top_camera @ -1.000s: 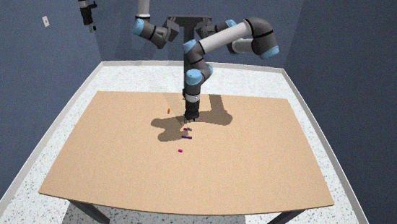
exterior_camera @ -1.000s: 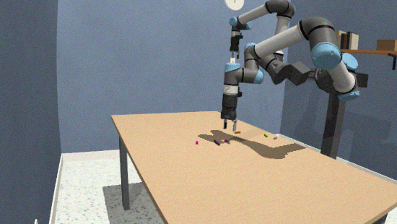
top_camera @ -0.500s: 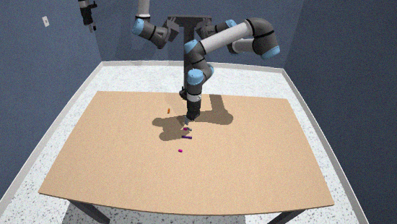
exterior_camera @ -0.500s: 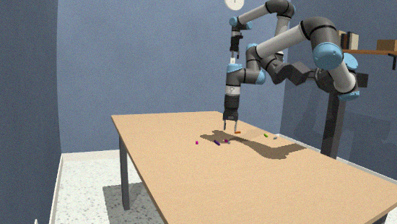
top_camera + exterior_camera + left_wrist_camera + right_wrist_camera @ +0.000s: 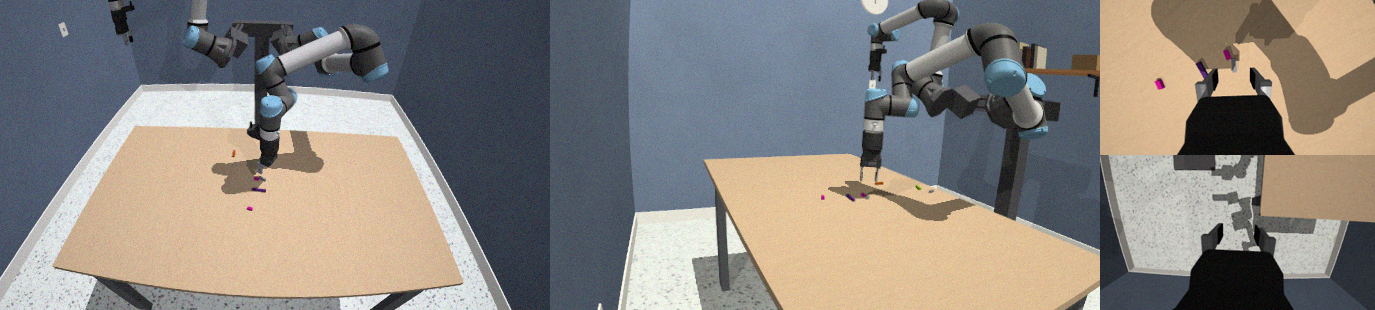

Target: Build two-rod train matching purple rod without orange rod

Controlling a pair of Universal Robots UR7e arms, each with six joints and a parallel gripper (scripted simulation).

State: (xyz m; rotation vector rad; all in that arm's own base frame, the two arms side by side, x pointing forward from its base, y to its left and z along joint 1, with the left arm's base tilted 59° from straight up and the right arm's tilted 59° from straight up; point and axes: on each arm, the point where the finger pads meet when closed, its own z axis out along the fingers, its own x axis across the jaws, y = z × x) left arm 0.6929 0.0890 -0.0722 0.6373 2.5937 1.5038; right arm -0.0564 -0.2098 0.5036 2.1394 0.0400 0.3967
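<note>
My left gripper is now 8 cm above the purple rod, 6 cm short of it and 3 cm to the left of it. From my left hand the other things lie so: lime rod (30 cm behind, 8 cm below, 2 cm to the left); orange rod (19 cm behind, 12 cm to the right, 8 cm below).
</note>
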